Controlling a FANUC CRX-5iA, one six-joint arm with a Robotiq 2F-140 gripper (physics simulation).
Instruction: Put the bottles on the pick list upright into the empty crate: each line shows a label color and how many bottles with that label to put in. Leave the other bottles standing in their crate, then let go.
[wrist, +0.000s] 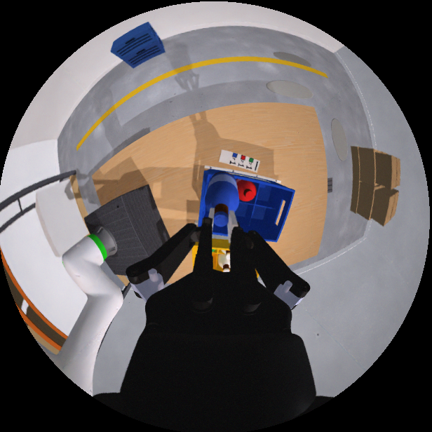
In view: my gripper (220, 216) and a blue bottle (222, 194).
